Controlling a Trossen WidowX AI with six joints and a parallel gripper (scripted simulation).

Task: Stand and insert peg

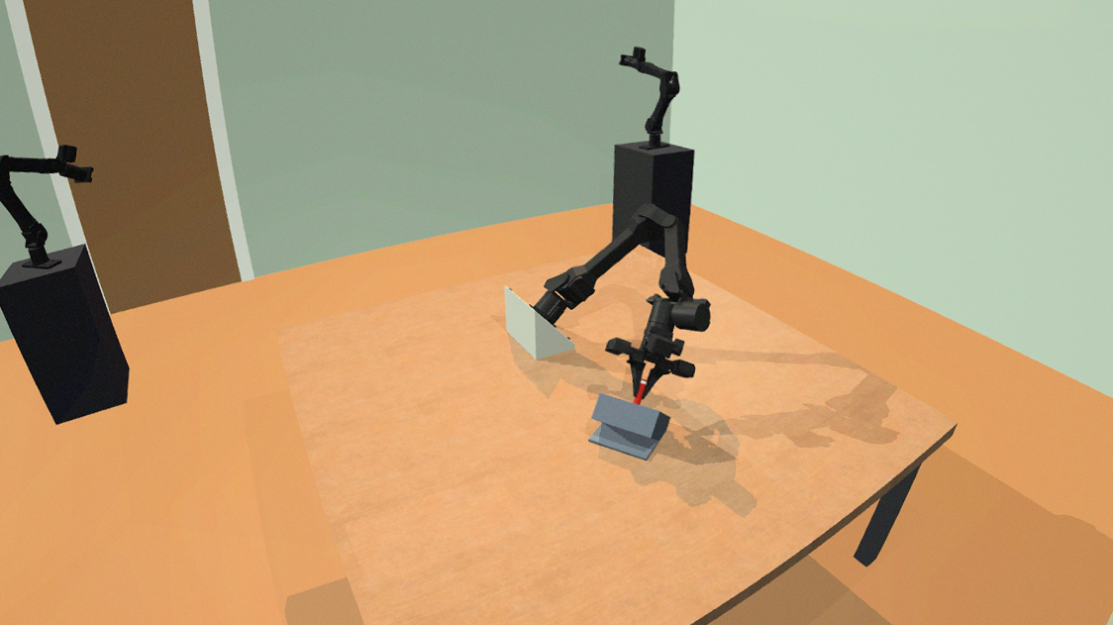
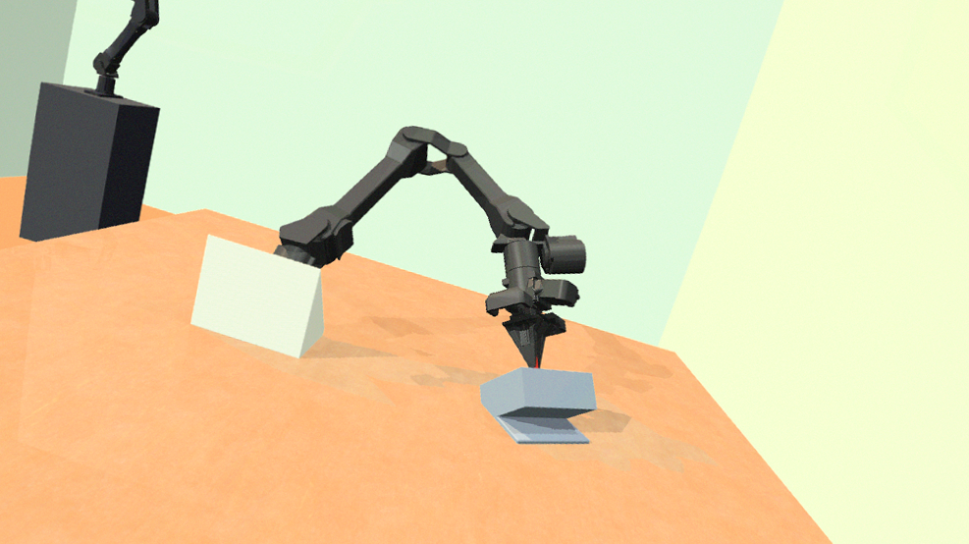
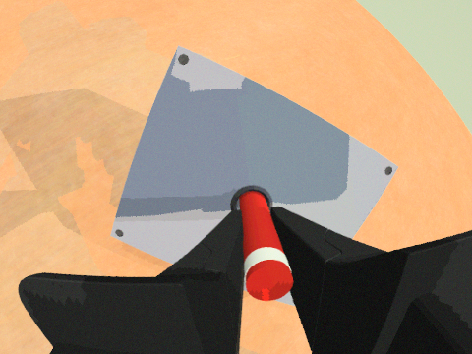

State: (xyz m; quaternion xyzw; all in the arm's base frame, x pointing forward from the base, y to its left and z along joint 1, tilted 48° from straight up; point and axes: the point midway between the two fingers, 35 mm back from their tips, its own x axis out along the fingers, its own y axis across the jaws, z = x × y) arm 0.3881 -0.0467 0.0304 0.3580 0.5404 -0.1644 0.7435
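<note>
Right now my gripper tip is 1 cm past the red peg, 1 cm to the right of it and 1 cm below it. The rest, counted from my gripper tip: grey-blue panel block (1 cm ahead, 2 cm to the right, 3 cm below).
</note>
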